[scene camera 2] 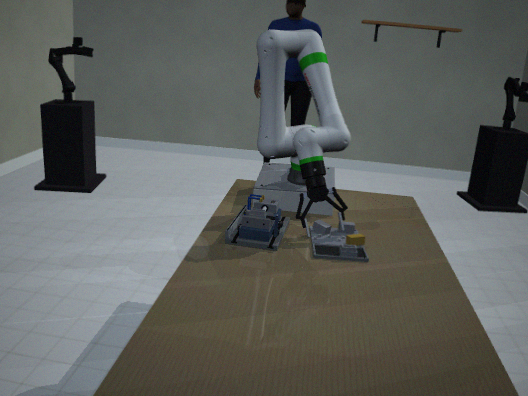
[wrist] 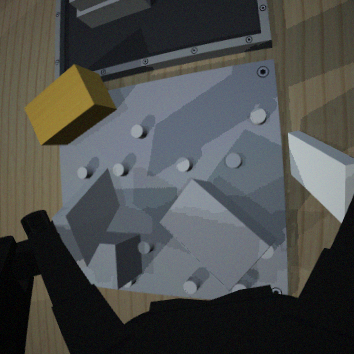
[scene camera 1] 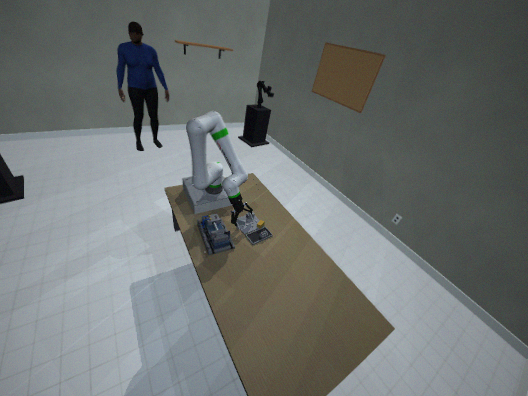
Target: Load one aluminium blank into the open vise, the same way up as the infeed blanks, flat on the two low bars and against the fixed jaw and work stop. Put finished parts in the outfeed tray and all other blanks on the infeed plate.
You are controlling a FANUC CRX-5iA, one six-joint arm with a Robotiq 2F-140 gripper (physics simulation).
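Frame: origin at the arm's base, x left, y back, z up, level; millimetres.
Where they show: gripper, fingertip midpoint: (scene camera 2: 325, 233) (wrist: 198, 170) (scene camera 1: 245, 224); arm's base at its link origin: (scene camera 2: 303, 179) (scene camera 1: 213, 188).
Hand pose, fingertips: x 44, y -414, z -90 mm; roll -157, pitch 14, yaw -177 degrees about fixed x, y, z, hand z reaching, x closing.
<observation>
Each offset is from my fingertips to the top centre of the thing. "spot": to the spot under its first point.
My gripper (scene camera 1: 243, 220) (scene camera 2: 324, 229) (wrist: 198, 170) is open over the infeed plate {dx +41, dy +8, dz -11 mm} (wrist: 170, 100), its grey finger pads on either side of one grey aluminium blank {dx -10, dy +40, dz +30 mm} (scene camera 2: 322, 228) (wrist: 215, 227). That blank sits skewed among the pegs, and its underside is hidden. A second grey blank {dx +90, dy +55, dz +25 mm} (scene camera 2: 349, 226) (wrist: 129, 260) is beside it, partly hidden by the left pad in the wrist view. The outfeed tray (scene camera 2: 340, 258) (wrist: 170, 55) adjoins the plate and holds a grey piece {spot: dx +53, dy -143, dz -4 mm} (wrist: 115, 11), cut by the wrist view's top edge. The vise {dx -251, dy +31, dz +80 mm} (scene camera 1: 216, 233) (scene camera 2: 260, 231) is apart from the gripper; its jaw gap is too small to read.
A yellow block {dx +99, dy -67, dz +25 mm} (scene camera 1: 261, 224) (scene camera 2: 355, 239) (wrist: 70, 107) is at the plate's corner near the tray. Upright pegs {spot: dx -24, dy -3, dz -3 mm} (wrist: 233, 160) rise from the plate. The vise has a raised base surround and a blue part on its robot side. The robot pedestal (scene camera 1: 202, 201) is behind. A person (scene camera 1: 140, 67) stands beyond the table.
</observation>
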